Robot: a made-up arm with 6 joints.
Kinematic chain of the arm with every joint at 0, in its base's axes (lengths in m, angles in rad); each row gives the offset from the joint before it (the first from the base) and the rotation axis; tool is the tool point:
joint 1: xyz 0 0 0.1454 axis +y
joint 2: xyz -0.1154 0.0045 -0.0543 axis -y
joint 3: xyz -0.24 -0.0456 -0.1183 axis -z
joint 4: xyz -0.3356 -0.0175 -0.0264 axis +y
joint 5: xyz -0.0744 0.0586 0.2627 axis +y
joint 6: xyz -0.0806 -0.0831 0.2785 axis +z
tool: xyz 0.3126 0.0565 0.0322
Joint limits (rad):
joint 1: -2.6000..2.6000
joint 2: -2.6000..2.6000
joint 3: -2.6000..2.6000
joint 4: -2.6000..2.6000
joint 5: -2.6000..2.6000
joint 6: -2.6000..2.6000
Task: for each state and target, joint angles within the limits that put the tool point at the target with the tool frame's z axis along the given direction. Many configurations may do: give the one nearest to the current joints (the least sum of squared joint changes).
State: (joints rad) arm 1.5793 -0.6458 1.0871 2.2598 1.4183 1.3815
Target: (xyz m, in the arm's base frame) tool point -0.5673 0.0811 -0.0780 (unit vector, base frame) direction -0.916 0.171 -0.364
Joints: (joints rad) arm 0.6029 -0.4460 0.8809 1.9006 1.4645 1.7424
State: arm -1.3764 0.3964 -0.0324 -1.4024 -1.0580 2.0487
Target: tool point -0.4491 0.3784 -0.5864 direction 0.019 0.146 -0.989
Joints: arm -0.5055 -0.2084 0.4936 -1.1985 -1.6298 1.9567
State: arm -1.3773 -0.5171 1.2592 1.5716 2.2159 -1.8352
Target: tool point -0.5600 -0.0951 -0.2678 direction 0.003 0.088 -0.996
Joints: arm -1.2772 -1.2594 1.4043 1.0649 2.1660 -2.0236
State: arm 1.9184 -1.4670 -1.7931 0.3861 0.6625 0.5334
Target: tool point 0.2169 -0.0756 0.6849 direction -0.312 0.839 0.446
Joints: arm 1.7909 -0.6138 -1.6525 0.6881 1.4530 0.8033
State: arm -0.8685 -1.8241 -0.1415 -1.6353 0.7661 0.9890
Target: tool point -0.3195 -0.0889 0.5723 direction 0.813 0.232 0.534
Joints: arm -1.1419 -1.8161 -0.6554 -0.7300 1.1204 0.5931
